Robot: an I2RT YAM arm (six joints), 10 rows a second.
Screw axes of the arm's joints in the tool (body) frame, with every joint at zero. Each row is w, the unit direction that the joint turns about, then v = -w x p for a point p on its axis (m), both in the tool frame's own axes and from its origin. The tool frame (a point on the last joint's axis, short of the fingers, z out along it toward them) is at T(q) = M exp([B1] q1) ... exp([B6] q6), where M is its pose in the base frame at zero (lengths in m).
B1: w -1 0 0 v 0 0.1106 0
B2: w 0 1 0 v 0.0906 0 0.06
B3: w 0 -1 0 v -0.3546 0 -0.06
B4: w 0 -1 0 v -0.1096 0 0
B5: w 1 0 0 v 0 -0.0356 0
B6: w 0 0 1 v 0 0 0
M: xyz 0.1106 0 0.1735 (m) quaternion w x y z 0.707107 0 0.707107 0
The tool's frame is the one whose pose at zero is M.
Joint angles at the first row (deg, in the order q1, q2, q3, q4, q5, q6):
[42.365 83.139 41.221 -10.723 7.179 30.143]
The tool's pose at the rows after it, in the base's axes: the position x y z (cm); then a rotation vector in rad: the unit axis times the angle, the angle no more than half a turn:
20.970 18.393 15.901 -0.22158 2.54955 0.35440
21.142 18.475 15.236 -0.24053 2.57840 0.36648
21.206 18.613 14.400 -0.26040 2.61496 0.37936
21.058 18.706 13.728 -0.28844 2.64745 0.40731
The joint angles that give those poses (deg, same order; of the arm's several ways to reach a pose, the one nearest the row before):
[42.106 85.407 41.134 -10.723 6.688 30.061]
[41.784 86.974 41.184 -10.442 5.013 29.602]
[41.682 88.812 41.155 -10.217 3.232 29.377]
[41.740 89.964 40.789 -9.940 0.987 29.031]

